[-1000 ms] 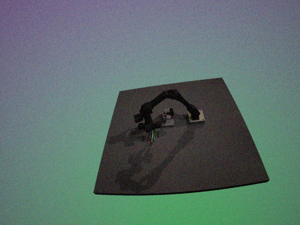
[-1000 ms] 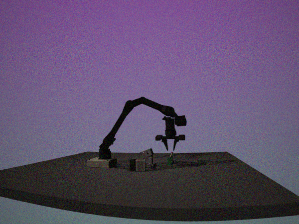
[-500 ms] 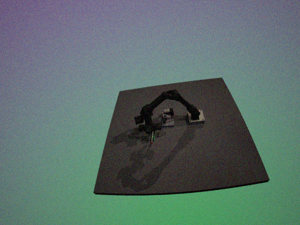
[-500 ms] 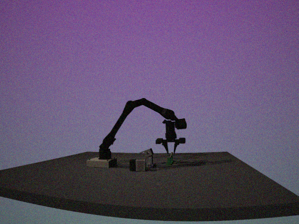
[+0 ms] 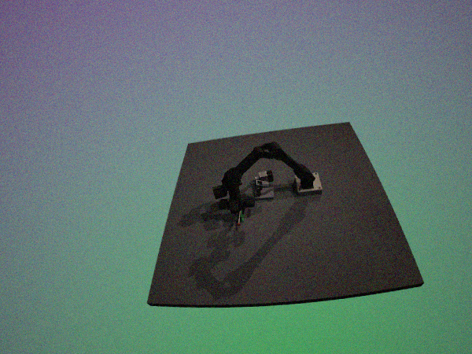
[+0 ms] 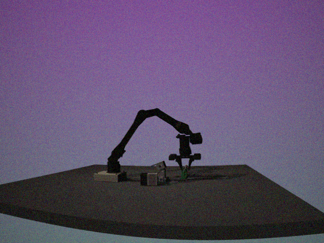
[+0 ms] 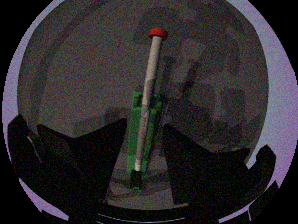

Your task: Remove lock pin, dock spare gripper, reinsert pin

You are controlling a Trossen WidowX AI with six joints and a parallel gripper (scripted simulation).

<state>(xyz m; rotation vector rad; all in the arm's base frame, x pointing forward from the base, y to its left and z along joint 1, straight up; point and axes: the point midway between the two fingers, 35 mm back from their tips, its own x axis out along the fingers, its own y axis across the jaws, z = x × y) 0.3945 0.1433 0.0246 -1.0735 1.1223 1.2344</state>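
The green cradle lies 4 cm to the right of my gripper tip and 1 cm below it. Also, from my gripper tip: mount: 15 cm to the right, 13 cm behind, 2 cm above; spare gripper: 27 cm to the right, 15 cm behind.
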